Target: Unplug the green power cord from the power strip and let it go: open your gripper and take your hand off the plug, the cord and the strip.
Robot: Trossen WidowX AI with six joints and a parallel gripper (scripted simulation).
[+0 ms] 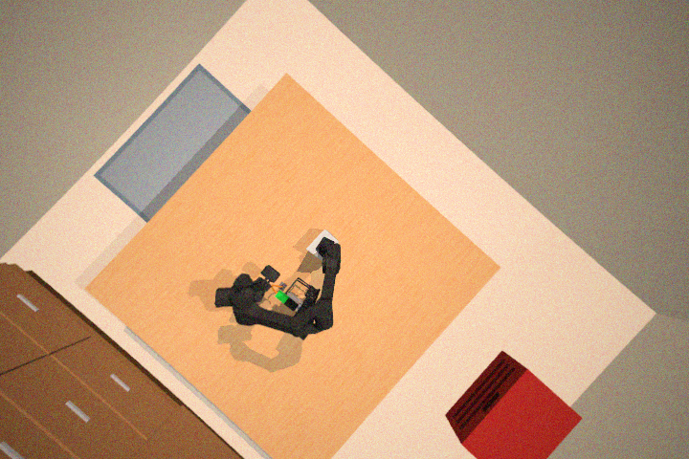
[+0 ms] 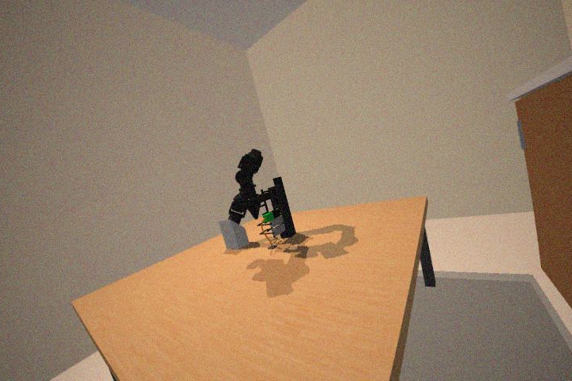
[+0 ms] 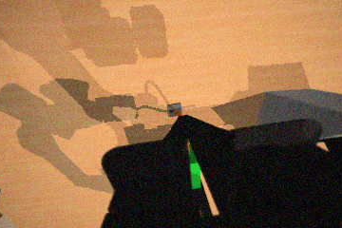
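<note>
The green plug lies 10 cm to the left of my gripper tip and 1 cm below it.
</note>
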